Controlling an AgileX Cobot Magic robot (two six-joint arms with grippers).
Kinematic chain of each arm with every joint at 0, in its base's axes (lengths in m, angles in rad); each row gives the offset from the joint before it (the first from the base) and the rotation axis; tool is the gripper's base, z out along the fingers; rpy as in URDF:
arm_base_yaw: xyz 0 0 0.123 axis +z
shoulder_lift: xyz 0 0 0 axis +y
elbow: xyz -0.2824 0 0.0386 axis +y
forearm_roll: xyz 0.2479 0 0.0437 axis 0.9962 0 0.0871
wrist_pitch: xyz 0 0 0 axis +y
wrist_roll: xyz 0.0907 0 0.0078 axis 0.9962 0 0.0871
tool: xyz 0 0 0 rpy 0 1.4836 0
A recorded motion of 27 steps. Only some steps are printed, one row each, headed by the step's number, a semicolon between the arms.
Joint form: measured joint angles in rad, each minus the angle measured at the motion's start. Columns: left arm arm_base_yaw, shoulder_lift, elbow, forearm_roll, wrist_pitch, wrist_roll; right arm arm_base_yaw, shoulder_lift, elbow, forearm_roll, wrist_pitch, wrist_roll.
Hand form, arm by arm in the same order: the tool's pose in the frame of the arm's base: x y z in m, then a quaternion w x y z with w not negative. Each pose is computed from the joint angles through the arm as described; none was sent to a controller.
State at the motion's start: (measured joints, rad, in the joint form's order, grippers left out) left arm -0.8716 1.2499 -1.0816 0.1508 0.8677 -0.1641; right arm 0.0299 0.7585 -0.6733 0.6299 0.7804 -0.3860
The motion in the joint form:
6: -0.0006 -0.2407 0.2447 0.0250 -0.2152 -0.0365; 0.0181 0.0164 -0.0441 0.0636 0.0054 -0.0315
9: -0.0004 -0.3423 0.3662 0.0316 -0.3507 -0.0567; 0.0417 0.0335 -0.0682 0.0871 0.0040 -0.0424
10: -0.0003 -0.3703 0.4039 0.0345 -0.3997 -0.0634; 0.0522 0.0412 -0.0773 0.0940 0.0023 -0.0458
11: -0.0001 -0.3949 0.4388 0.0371 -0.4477 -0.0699; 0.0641 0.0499 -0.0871 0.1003 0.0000 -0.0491
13: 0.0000 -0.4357 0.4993 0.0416 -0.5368 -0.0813; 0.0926 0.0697 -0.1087 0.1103 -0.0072 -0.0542
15: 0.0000 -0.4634 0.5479 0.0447 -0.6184 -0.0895; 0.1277 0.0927 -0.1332 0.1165 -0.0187 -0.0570
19: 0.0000 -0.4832 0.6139 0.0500 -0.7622 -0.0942; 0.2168 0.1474 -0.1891 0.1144 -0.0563 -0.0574
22: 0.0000 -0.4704 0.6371 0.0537 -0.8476 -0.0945; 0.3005 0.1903 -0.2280 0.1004 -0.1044 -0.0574
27: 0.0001 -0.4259 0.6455 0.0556 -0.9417 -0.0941; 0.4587 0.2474 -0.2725 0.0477 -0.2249 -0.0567
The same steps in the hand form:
6: 0.1369 -0.1480 0.3227 0.38581 0.34004 0.84615 -0.13984; 0.1388 0.0479 0.3299 0.42428 -0.07725 0.86915 0.24207
9: 0.1235 -0.1343 0.3124 0.42827 0.33061 0.82338 -0.17126; 0.1416 0.0526 0.3361 0.42659 -0.08786 0.86334 0.25485
10: 0.1199 -0.1309 0.3088 0.44225 0.32778 0.81478 -0.18195; 0.1429 0.0545 0.3382 0.42703 -0.09224 0.86138 0.25916
11: 0.1168 -0.1281 0.3053 0.45534 0.32498 0.80625 -0.19240; 0.1443 0.0566 0.3404 0.42735 -0.09711 0.85938 0.26344
13: 0.1115 -0.1238 0.2992 0.47867 0.32009 0.78963 -0.21191; 0.1477 0.0614 0.3450 0.42794 -0.10809 0.85514 0.27186
15: 0.1077 -0.1213 0.2941 0.49821 0.31643 0.77402 -0.22924; 0.1515 0.0673 0.3500 0.42879 -0.12060 0.85040 0.28000
19: 0.1042 -0.1209 0.2871 0.52876 0.31433 0.74577 -0.25583; 0.1604 0.0826 0.3605 0.43208 -0.15065 0.83926 0.29369
22: 0.1049 -0.1241 0.2845 0.54341 0.31486 0.73008 -0.26936; 0.1665 0.0973 0.3672 0.43841 -0.17755 0.82817 0.30067
27: 0.1091 -0.1318 0.2824 0.55413 0.31613 0.71637 -0.28250; 0.1711 0.1251 0.3755 0.46278 -0.22642 0.80161 0.30330

